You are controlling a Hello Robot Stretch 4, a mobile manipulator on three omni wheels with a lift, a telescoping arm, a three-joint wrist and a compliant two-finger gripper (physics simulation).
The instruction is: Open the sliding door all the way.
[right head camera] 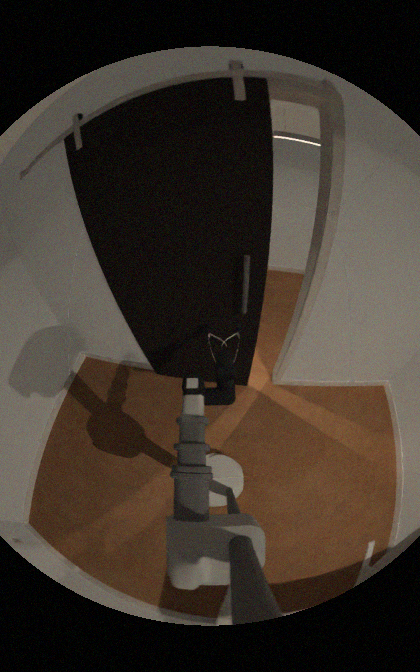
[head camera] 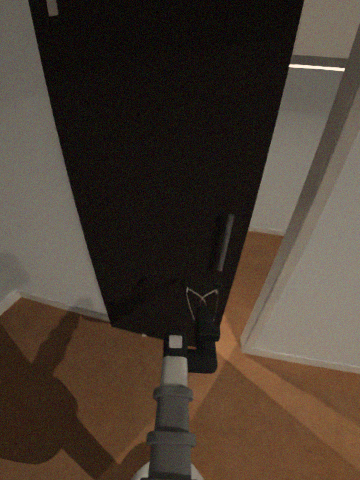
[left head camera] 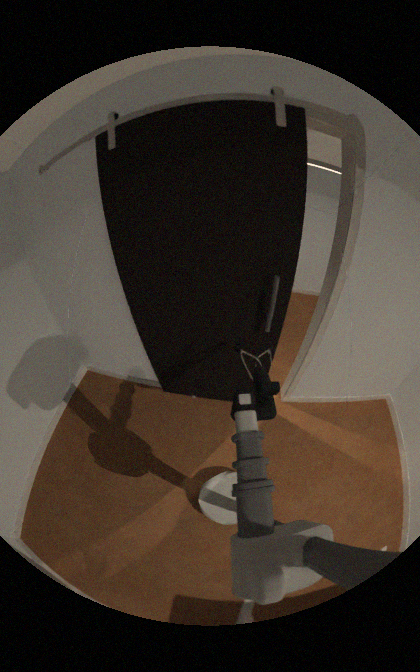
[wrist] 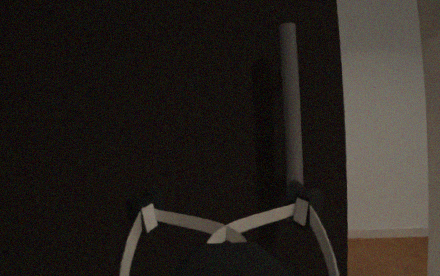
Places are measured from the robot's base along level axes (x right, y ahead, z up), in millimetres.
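Where they show: gripper, fingertip midpoint: [right head camera: 222,324] [head camera: 201,281] [left head camera: 253,342] [wrist: 224,199]; robot's base, origin of the base link: [right head camera: 215,478] [left head camera: 227,496].
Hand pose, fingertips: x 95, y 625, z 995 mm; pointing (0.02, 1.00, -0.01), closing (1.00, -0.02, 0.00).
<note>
Each offset is from my fingertips to the top centre of the thing. "spot": to the spot under its first point.
The black sliding door [head camera: 165,150] [left head camera: 205,225] [right head camera: 185,210] [wrist: 125,100] hangs from its rail and stands partly open, with a gap at its right edge. Its grey vertical bar handle @(spot: dy +147, dx +115, dz +100 mm) [head camera: 226,242] [left head camera: 272,303] [right head camera: 246,284] [wrist: 291,100] is near that right edge. My gripper [head camera: 202,290] [left head camera: 256,351] [right head camera: 224,335] [wrist: 224,199] is open and empty in front of the door, below and mostly left of the handle. In the wrist view the right fingertip overlaps the handle's lower end; I cannot tell if they touch.
The doorway gap [head camera: 272,185] [right head camera: 290,215] shows a room with a pale wall and brown floor. The door frame post [left head camera: 350,200] [right head camera: 327,200] stands right of the gap. The top rail @(spot: dy +415, dx -833, dz +1037 mm) [left head camera: 75,146] [right head camera: 45,151] extends left past the door. White walls stand on both sides.
</note>
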